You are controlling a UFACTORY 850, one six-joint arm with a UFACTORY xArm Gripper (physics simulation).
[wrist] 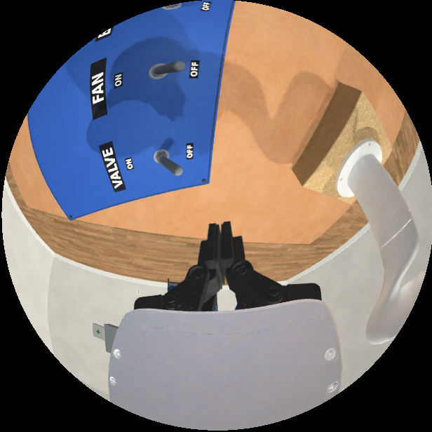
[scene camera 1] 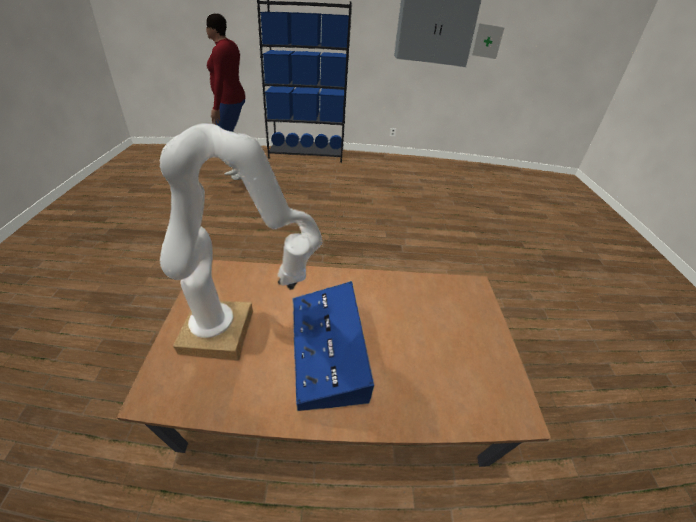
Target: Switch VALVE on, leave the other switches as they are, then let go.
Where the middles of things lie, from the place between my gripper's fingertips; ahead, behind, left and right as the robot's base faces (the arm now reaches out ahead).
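Labels:
Measured from my hand, the blue switch panel [scene camera 1: 340,364] is 130 mm below, 140 mm to the right and 180 mm ahead.

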